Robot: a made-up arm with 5 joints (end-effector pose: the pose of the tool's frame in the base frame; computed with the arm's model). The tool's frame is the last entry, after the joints.
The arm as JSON. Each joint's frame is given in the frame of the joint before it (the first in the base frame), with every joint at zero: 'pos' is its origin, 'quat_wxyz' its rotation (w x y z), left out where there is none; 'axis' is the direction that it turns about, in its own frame. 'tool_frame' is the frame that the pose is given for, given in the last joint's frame.
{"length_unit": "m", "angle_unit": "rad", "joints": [
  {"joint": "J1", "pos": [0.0, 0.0, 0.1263], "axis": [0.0, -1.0, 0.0]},
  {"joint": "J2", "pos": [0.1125, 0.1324, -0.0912], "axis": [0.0, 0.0, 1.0]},
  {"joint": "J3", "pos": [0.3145, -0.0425, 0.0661], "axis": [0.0, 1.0, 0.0]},
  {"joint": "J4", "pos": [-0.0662, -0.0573, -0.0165], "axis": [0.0, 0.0, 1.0]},
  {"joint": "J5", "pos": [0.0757, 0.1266, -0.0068], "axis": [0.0, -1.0, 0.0]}
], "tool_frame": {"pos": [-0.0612, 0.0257, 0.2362]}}
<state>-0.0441 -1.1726 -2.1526 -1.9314 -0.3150</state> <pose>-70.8 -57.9 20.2 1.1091 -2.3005 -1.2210</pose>
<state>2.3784 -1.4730 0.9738 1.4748 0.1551</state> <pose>-216.3 -233.1 -39.8 0.5439 -2.1939 1.1048</pose>
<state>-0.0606 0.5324 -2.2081 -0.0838 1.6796</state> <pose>523.4 454.6 -30.5 -0.6622 2.3855 0.3757</pose>
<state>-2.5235 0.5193 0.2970 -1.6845 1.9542</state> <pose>-469.7 313.2 56.2 -0.7481 0.6413 0.9545</pose>
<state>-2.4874 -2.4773 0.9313 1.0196 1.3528</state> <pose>177.0 187.4 30.5 -1.6437 0.6739 -0.4895</pose>
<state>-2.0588 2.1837 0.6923 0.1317 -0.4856</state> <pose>202.8 490.1 270.9 -1.2282 -1.2514 -2.4682</pose>
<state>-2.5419 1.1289 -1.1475 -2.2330 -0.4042</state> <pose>-313.4 110.8 -149.3 -0.3950 2.2393 -2.1374</pose>
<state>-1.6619 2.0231 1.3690 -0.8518 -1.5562</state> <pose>-277.0 599.4 5.8 1.7741 -1.8881 -1.3551</pose>
